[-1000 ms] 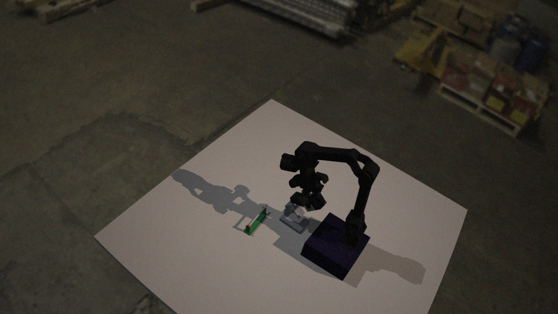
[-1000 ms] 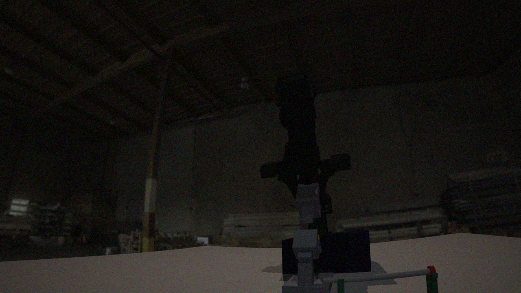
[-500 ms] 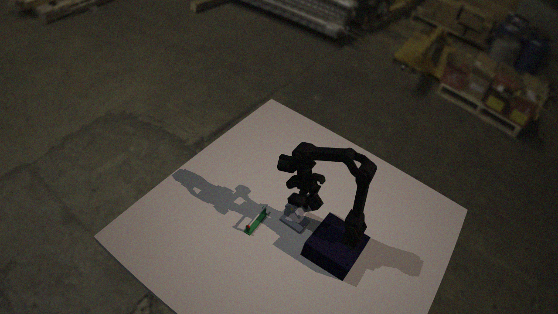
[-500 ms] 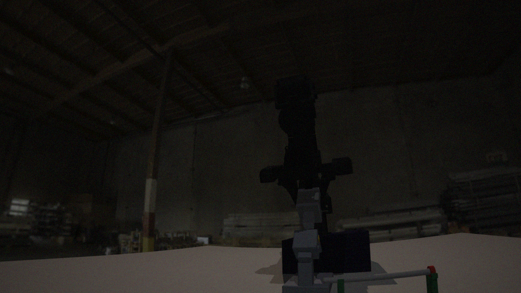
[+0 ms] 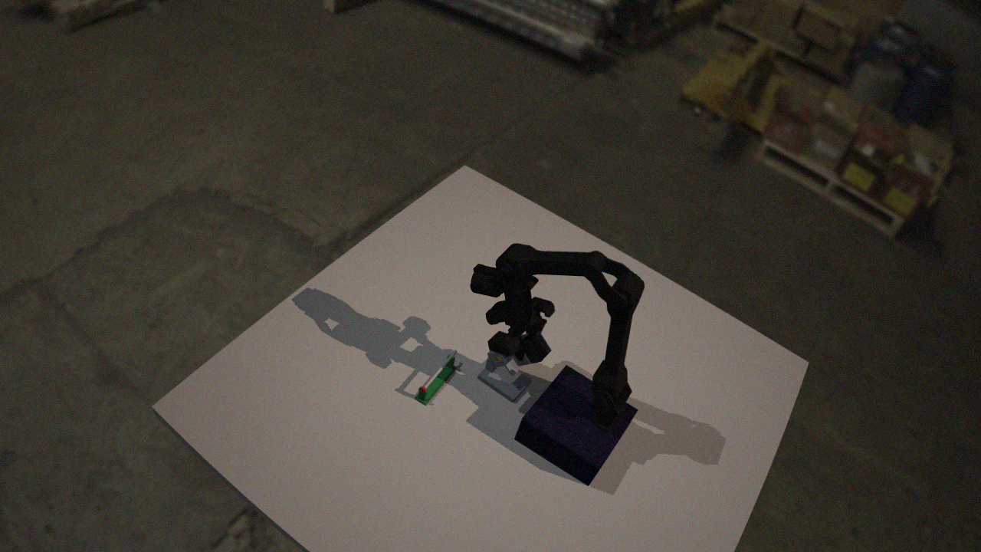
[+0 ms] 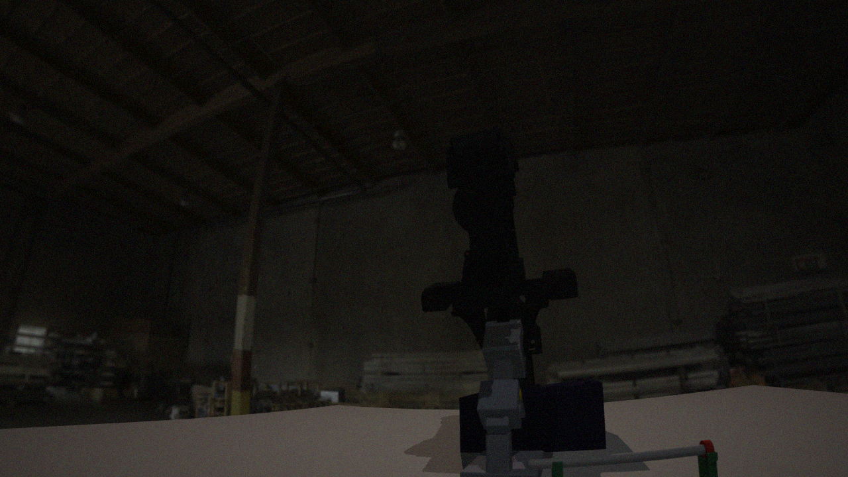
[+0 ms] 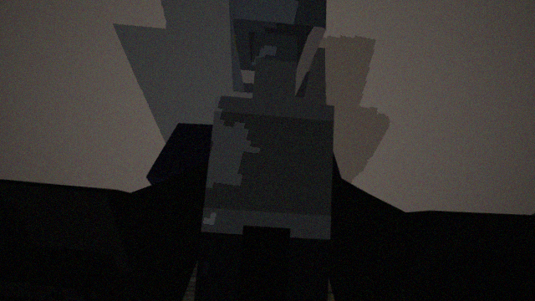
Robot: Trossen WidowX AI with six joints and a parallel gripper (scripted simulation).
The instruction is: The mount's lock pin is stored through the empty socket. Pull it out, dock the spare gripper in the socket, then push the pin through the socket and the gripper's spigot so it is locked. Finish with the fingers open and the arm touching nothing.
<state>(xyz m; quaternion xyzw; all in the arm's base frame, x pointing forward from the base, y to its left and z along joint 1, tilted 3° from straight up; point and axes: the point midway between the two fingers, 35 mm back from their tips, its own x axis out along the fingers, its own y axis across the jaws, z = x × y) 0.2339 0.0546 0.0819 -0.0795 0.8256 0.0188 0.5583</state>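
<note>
My gripper tip is 140 mm to the right of the green stand, 130 mm short of it and 120 mm above it. Also, from my gripper tip: grey mount: 90 mm below, 50 mm ahead, 10 mm to the left; spare gripper: 10 mm ahead, 10 mm above.
</note>
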